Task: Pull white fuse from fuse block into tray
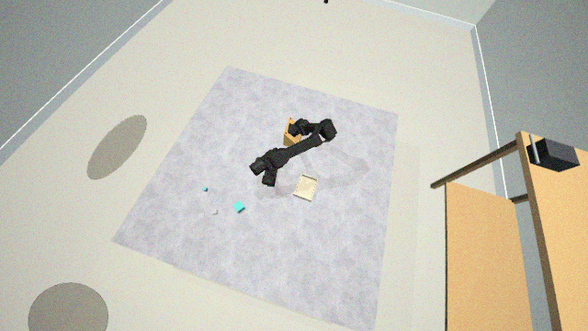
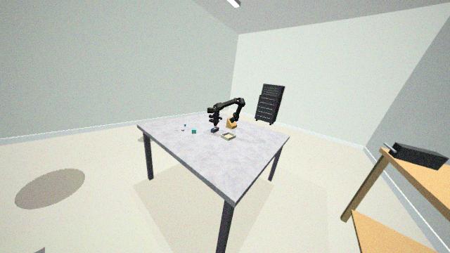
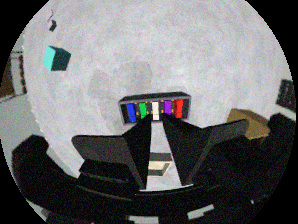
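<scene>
The white fuse is 40 mm below my gripper tip. Round my gripper tip: cream tray 200 mm to the left, 60 mm below, 30 mm ahead; teal cube 200 mm ahead, 130 mm to the right, 40 mm below; small teal piece 330 mm to the right, 140 mm ahead, 50 mm below.
</scene>
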